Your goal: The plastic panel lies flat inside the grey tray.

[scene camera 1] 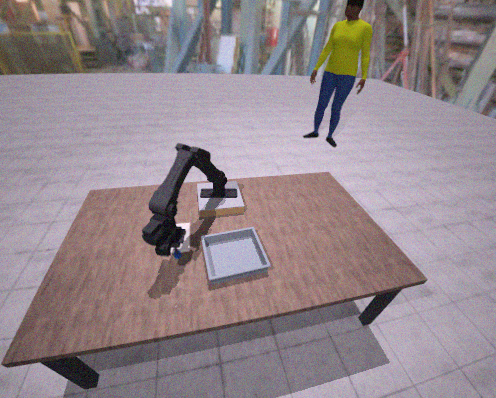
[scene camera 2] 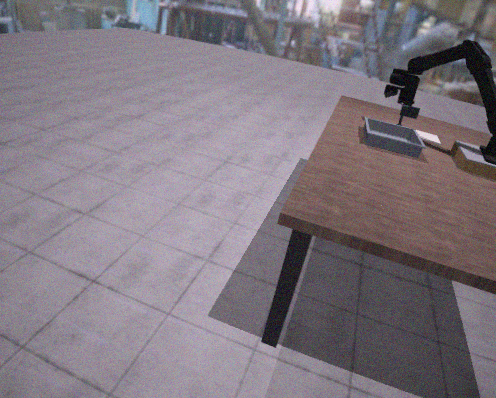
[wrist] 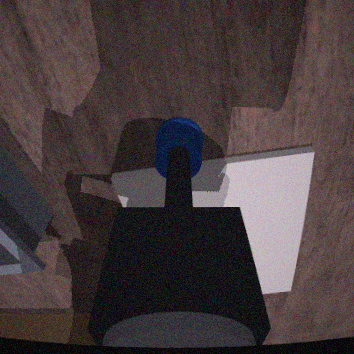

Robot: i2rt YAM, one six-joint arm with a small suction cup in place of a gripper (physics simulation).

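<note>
The white plastic panel lies on the wooden table, just left of the grey tray. The tray holds nothing. My arm is folded down, and the blue suction cup sits low on the panel, right at its front edge, far from its middle. The cup's underside is hidden by its own body. In scene camera 2 the tray wall hides the cup.
The arm's base stands on a pale block behind the tray. A person in a yellow top stands on the floor beyond the table. The table's left edge is near the arm.
</note>
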